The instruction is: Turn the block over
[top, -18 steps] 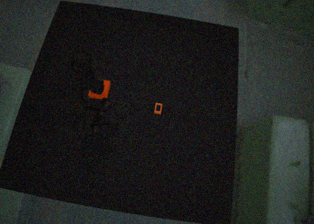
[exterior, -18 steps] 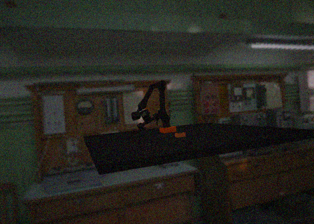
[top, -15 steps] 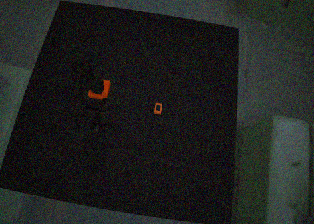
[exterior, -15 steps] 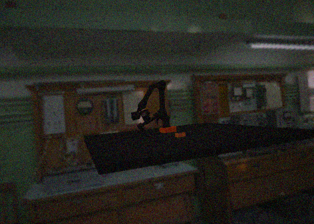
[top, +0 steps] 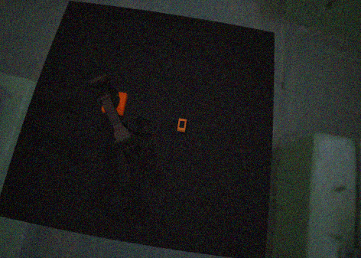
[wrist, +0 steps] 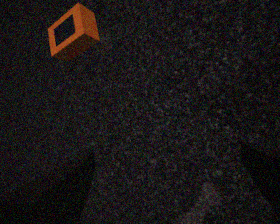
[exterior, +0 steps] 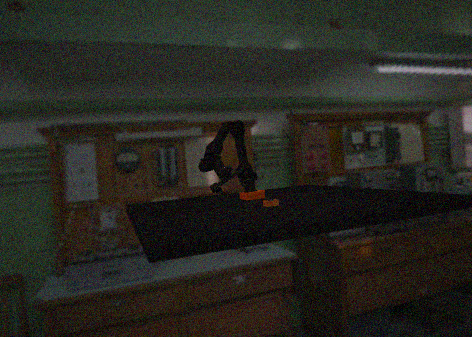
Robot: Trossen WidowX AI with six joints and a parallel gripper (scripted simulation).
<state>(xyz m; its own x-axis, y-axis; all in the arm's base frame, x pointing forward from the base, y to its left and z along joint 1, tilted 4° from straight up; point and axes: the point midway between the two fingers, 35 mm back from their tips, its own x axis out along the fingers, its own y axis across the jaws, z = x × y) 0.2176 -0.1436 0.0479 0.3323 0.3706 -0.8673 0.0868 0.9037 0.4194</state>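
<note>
The block is 14 cm ahead of my gripper tip, 12 cm to the left of it and 4 cm below it.
</note>
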